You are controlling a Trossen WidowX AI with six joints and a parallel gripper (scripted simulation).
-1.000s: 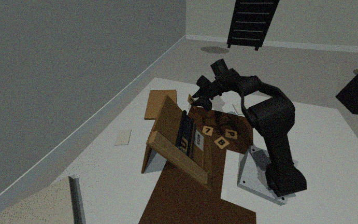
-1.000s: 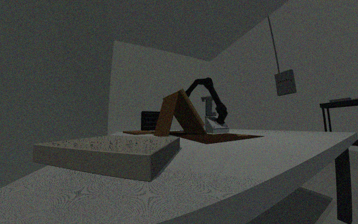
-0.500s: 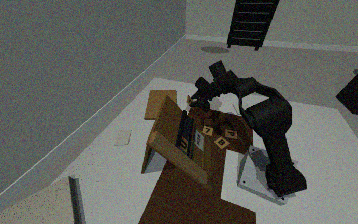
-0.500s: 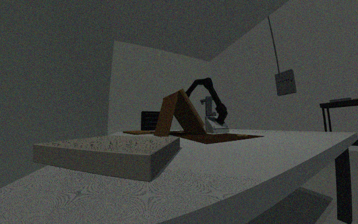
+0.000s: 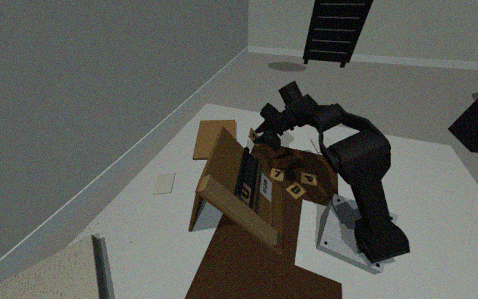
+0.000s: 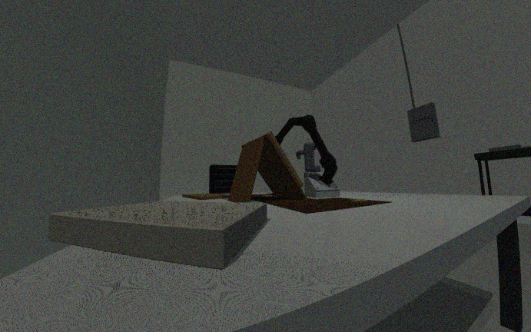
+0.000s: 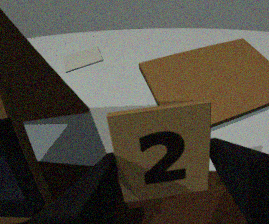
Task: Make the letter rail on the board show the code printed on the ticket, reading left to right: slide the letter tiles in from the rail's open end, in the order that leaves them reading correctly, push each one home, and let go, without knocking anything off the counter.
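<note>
Now: gripper tip 150 mm to the right of the white ticket, 80 mm above it and 70 mm past it. From my gripper tip the other things lie so: brown mat (220 mm to the left, 180 mm below, 160 mm behind); flat tan panel (220 mm ahead, 170 mm below, 160 mm to the right).
</note>
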